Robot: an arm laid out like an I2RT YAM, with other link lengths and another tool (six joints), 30 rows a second.
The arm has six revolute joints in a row. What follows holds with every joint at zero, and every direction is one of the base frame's.
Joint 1 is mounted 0.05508 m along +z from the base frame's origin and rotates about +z.
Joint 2 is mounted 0.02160 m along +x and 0.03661 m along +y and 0.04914 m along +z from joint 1 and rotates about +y.
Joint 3 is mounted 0.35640 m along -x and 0.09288 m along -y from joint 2 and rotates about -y.
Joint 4 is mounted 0.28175 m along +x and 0.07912 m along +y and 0.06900 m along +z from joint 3 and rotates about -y.
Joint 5 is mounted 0.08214 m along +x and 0.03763 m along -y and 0.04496 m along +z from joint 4 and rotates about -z.
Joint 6 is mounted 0.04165 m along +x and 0.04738 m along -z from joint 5 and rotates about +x.
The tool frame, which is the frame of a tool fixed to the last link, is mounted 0.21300 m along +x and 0.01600 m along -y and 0.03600 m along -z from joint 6; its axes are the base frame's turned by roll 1.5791, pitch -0.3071 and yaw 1.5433 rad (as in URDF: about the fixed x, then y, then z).
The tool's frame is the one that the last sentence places.
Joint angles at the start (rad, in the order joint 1, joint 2, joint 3, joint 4, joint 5, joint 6):
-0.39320 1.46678 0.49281 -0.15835 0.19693 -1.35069
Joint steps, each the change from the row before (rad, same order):
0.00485 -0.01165 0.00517 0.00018 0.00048 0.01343
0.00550 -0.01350 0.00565 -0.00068 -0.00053 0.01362
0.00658 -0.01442 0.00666 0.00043 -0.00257 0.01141
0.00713 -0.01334 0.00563 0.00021 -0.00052 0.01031
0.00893 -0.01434 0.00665 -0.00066 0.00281 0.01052
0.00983 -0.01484 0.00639 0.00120 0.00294 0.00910
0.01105 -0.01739 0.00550 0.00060 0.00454 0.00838
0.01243 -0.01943 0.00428 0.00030 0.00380 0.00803
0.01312 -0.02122 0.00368 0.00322 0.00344 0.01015
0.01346 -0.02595 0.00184 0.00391 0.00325 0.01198
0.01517 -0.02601 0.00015 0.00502 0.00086 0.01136
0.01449 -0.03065 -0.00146 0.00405 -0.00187 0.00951
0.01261 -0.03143 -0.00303 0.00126 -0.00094 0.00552
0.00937 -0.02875 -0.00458 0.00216 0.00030 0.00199
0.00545 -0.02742 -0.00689 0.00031 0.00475 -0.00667
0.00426 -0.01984 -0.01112 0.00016 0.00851 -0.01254
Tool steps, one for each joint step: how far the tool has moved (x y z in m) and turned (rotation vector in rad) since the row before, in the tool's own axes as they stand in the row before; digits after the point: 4 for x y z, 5 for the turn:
-0.0049 0.0037 -0.0033 -0.00998 -0.01426 0.01274
-0.0051 0.0044 -0.0038 -0.01216 -0.01473 0.01274
-0.0057 0.0059 -0.0041 -0.01632 -0.01584 0.01031
-0.0050 0.0054 -0.0039 -0.01395 -0.01470 0.00825
-0.0057 0.0056 -0.0044 -0.01298 -0.01701 0.00722
-0.0061 0.0063 -0.0045 -0.01483 -0.01842 0.00567
-0.0061 0.0064 -0.0051 -0.01510 -0.01974 0.00437
-0.0056 0.0069 -0.0055 -0.01713 -0.01922 0.00330
-0.0062 0.0077 -0.0059 -0.02046 -0.02183 0.00609
-0.0064 0.0080 -0.0069 -0.02327 -0.02403 0.00881
-0.0051 0.0089 -0.0066 -0.02648 -0.02127 0.00719
-0.0049 0.0091 -0.0074 -0.02994 -0.02084 0.00666
-0.0040 0.0074 -0.0074 -0.02635 -0.01870 0.00341
-0.0037 0.0055 -0.0065 -0.02157 -0.01759 0.00155
-0.0034 0.0021 -0.0060 -0.01244 -0.01726 -0.00562
-0.0004 -0.0013 -0.0039 -0.00166 -0.01069 -0.01341

